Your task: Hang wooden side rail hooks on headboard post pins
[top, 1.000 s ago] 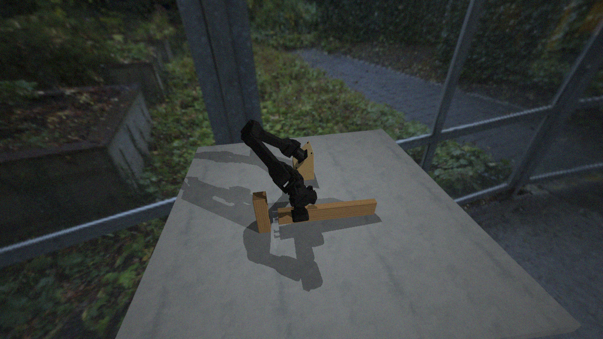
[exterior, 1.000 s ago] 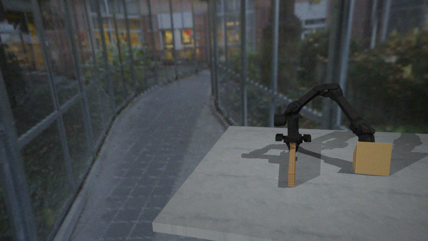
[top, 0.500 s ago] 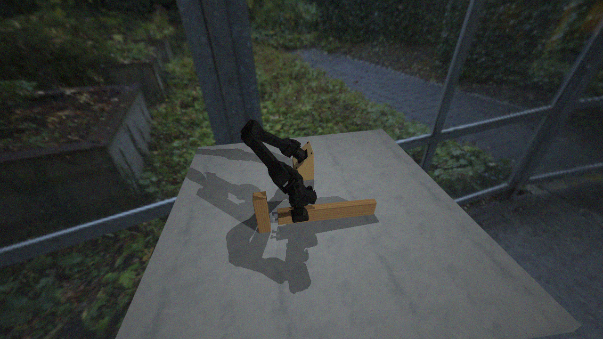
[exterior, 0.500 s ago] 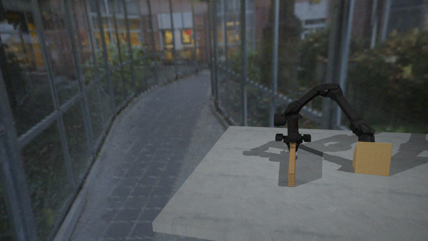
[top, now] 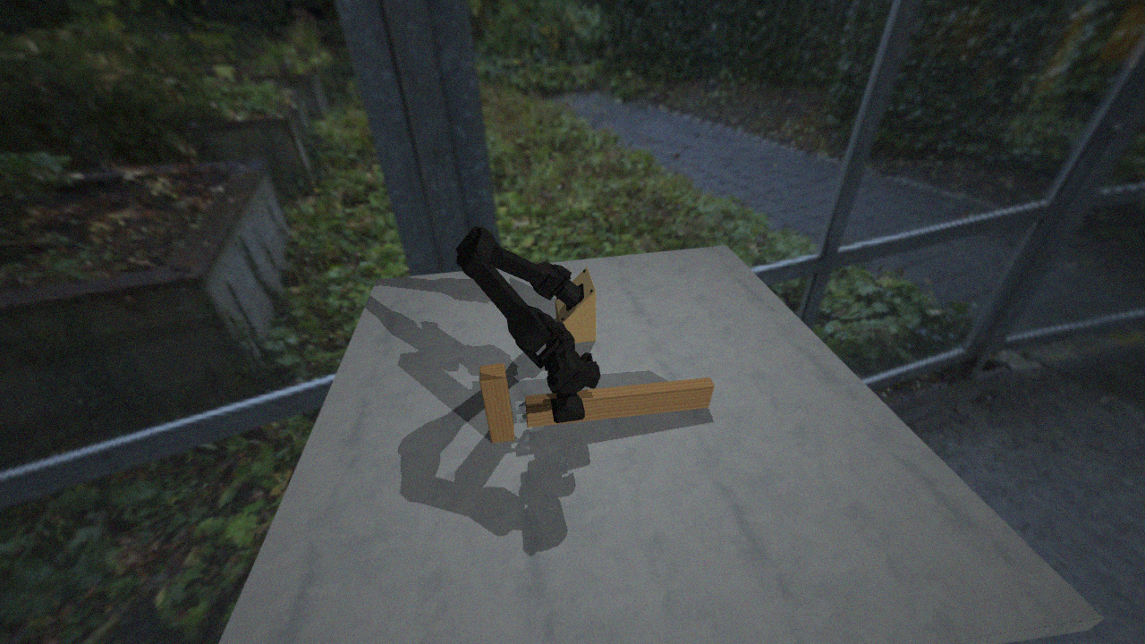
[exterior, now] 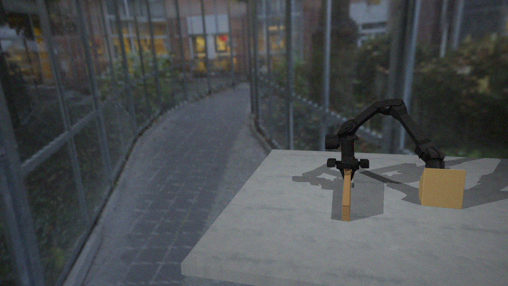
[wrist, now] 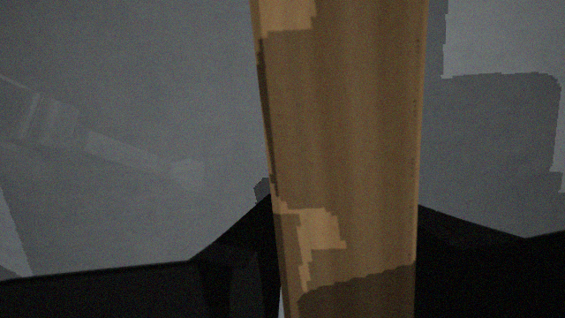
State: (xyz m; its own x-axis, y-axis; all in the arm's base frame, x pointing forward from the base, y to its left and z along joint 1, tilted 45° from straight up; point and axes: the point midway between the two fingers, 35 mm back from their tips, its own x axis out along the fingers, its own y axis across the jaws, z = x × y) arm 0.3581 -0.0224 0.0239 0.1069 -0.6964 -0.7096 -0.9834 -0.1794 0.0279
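Now: gripper tip 20 mm short of the wooden headboard post, 140 mm to the left of it and 40 mm below it.
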